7 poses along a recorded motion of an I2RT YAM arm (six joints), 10 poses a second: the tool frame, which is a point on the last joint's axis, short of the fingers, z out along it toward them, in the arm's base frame.
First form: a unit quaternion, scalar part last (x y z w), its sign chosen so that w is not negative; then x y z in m.
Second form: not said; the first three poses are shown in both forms.
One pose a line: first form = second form
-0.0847 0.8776 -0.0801 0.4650 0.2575 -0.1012 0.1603 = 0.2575 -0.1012 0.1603 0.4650 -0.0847 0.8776 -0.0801
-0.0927 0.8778 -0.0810 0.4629 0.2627 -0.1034 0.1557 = 0.2627 -0.1034 0.1557 0.4629 -0.0927 0.8778 -0.0810
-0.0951 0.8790 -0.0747 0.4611 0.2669 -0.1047 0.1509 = 0.2669 -0.1047 0.1509 0.4611 -0.0951 0.8790 -0.0747
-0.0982 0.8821 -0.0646 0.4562 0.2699 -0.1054 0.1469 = 0.2699 -0.1054 0.1469 0.4562 -0.0982 0.8821 -0.0646
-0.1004 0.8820 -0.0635 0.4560 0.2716 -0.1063 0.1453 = 0.2716 -0.1063 0.1453 0.4560 -0.1004 0.8820 -0.0635
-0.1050 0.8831 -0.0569 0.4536 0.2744 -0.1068 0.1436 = 0.2744 -0.1068 0.1436 0.4536 -0.1050 0.8831 -0.0569
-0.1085 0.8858 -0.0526 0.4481 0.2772 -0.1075 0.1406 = 0.2772 -0.1075 0.1406 0.4481 -0.1085 0.8858 -0.0526
